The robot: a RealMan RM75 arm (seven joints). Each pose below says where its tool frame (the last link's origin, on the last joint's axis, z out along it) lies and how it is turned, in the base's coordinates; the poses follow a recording.
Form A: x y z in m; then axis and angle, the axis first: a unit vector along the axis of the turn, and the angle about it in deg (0 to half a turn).
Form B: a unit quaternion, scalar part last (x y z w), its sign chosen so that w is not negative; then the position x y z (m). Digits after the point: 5 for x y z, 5 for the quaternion.
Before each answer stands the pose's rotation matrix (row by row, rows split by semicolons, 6 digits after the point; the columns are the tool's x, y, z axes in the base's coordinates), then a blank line. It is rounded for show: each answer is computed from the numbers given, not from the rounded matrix.
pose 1, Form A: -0.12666 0.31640 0.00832 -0.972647 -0.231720 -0.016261 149.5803
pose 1, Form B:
0.899511 0.427971 -0.087872; 0.411504 -0.762343 0.499498; 0.146782 -0.485463 -0.861847

-0.93858 -0.22360 -0.01569 0.26236 -0.12666 0.31640 0.00832
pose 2, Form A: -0.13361 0.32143 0.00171 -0.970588 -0.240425 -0.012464 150.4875
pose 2, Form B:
0.891601 0.442569 -0.095811; 0.430289 -0.762140 0.483729; 0.141062 -0.472520 -0.869958

-0.93858 -0.23250 -0.01205 0.25471 -0.13361 0.32143 0.00171
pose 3, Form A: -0.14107 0.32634 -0.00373 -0.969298 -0.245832 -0.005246 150.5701
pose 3, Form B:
0.886880 0.448398 -0.111278; 0.443243 -0.757889 0.478686; 0.130305 -0.473860 -0.870906

-0.93751 -0.23777 -0.00507 0.25401 -0.14107 0.32634 -0.00373
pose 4, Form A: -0.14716 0.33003 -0.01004 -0.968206 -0.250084 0.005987 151.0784
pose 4, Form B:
0.882649 0.451172 -0.131814; 0.456962 -0.757998 0.465428; 0.110073 -0.471044 -0.875215

-0.93753 -0.24216 0.00580 0.24972 -0.14716 0.33003 -0.01004
